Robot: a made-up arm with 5 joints.
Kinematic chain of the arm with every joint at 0, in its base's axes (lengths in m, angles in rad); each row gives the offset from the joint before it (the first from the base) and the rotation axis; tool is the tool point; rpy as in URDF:
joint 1: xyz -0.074 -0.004 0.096 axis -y
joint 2: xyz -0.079 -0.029 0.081 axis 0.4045 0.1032 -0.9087
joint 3: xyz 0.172 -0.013 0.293 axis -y
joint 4: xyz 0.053 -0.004 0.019 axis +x
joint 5: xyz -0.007 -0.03 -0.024 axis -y
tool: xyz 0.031 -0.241 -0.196 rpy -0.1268 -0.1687 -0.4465
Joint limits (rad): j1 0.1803..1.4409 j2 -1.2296..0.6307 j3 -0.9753..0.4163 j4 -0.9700..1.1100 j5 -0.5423..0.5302
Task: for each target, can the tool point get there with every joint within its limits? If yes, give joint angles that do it. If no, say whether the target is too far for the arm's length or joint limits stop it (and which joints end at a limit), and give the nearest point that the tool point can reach.
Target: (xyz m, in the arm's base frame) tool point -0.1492 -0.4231 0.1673
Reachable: yes | joints 0.9126 0.4778 -0.3432 -0.0898 0.2782
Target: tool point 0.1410 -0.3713 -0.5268
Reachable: no: joint limits stop it (at a limit: joint 1, joint 2, joint 3) | nearest point -0.1774 -0.2821 -0.0662 | short by 0.567 m
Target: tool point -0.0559 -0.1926 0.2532
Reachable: yes | joints 1.3422 0.4816 0.0145 0.8041 0.1670
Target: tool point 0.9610 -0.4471 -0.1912
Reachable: no: too far | nearest point 0.2123 -0.2756 0.2593 | short by 0.890 m
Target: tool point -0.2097 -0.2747 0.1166
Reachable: yes | joints 0.4815 0.4319 -0.8463 0.2337 0.1943
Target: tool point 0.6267 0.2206 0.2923
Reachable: no: joint limits stop it (at a limit: joint 1, joint 3, joint 4, joint 5) | nearest point 0.2405 0.1052 0.3264 | short by 0.405 m
